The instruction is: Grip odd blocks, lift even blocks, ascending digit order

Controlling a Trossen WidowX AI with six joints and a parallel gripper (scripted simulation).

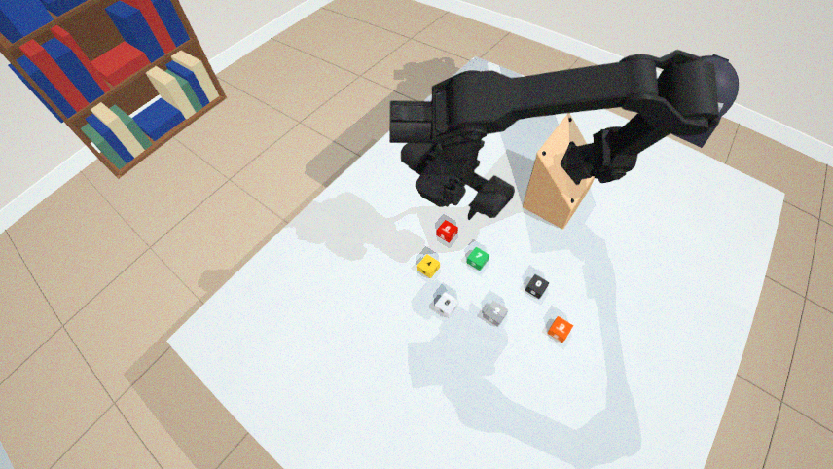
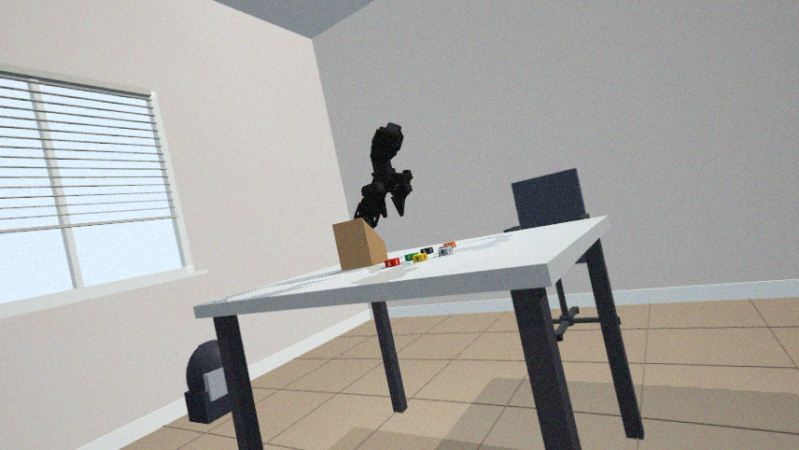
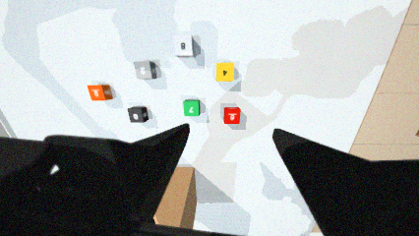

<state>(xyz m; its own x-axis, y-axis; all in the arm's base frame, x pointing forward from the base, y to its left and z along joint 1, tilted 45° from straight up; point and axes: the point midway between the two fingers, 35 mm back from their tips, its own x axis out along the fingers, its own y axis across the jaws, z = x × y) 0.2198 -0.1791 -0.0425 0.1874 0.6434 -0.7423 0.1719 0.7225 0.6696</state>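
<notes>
The black block lies 190 mm to the left of my gripper tip and 130 mm below it. The rest, counted from my gripper tip: red block: 30 mm behind, 20 mm to the right, 130 mm below; yellow block: 60 mm ahead, 10 mm to the right, 130 mm below; green block marked 7: 60 mm to the left, 130 mm below.
</notes>
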